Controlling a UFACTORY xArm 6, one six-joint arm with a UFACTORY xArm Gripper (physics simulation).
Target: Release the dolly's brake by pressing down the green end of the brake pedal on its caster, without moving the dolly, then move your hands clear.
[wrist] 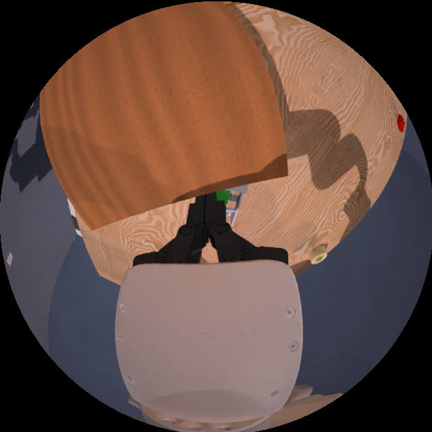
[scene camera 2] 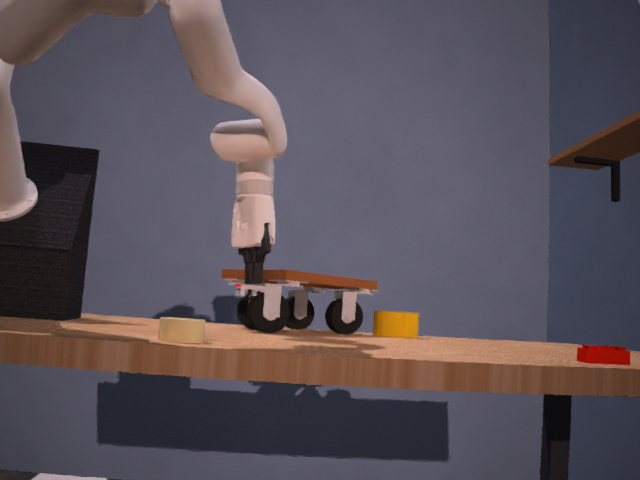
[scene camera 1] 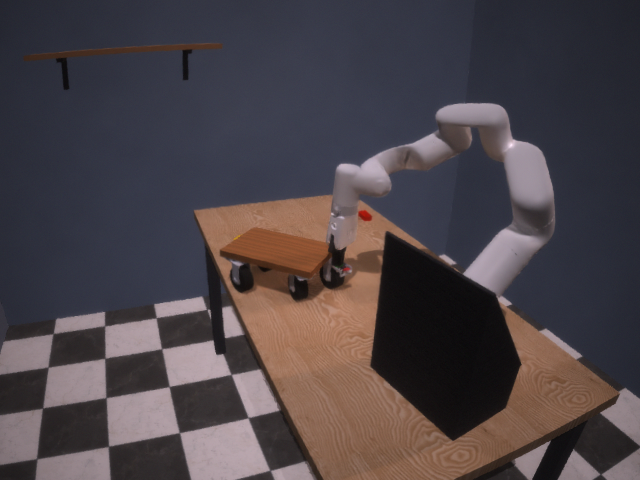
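The dolly [scene camera 1: 279, 250] [scene camera 2: 330, 280] [wrist: 165, 110], a brown board on black-wheeled casters, stands upright on the table [scene camera 1: 320, 356] [scene camera 2: 465, 374] [wrist: 325, 75]. The brake pedal's green end [wrist: 223, 196] shows beside the fingertips at the board's edge. Its red end [scene camera 1: 346, 269] [scene camera 2: 238, 285] sticks out from the caster and is hidden in the wrist view. My gripper [scene camera 1: 337, 262] [scene camera 2: 253, 281] [wrist: 208, 199] is shut and empty, pointing down. Its tips are at the pedal, close to the green end and the board's edge; whether they touch either is unclear.
A black block [scene camera 1: 439, 335] [scene camera 2: 46, 232] stands near the arm's base. A yellow cylinder [scene camera 2: 395, 324] is beyond the dolly, a cream ring [scene camera 2: 181, 330] [wrist: 318, 255] near the table's edge, and a red brick [scene camera 1: 364, 215] [scene camera 2: 603, 354] [wrist: 401, 123] farther off. A wall shelf [scene camera 1: 124, 50] hangs behind.
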